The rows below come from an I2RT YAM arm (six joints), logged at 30 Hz.
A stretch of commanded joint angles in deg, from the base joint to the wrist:
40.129, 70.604, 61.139, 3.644, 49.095, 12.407
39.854, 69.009, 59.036, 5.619, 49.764, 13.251
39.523, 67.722, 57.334, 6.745, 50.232, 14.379
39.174, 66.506, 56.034, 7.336, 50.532, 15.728
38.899, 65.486, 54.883, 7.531, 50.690, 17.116
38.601, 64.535, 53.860, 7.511, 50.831, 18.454
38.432, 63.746, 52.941, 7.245, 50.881, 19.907
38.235, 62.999, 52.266, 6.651, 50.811, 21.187
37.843, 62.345, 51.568, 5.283, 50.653, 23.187
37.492, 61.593, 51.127, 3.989, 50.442, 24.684
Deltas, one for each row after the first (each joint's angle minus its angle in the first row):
-0.275, -1.595, -2.103, 1.975, 0.669, 0.844
-0.606, -2.882, -3.805, 3.101, 1.137, 1.972
-0.955, -4.098, -5.105, 3.692, 1.437, 3.321
-1.230, -5.118, -6.256, 3.887, 1.595, 4.709
-1.528, -6.069, -7.279, 3.867, 1.736, 6.047
-1.697, -6.858, -8.198, 3.601, 1.786, 7.500
-1.894, -7.605, -8.873, 3.007, 1.716, 8.780
-2.286, -8.259, -9.571, 1.639, 1.558, 10.780
-2.637, -9.011, -10.012, 0.345, 1.347, 12.277

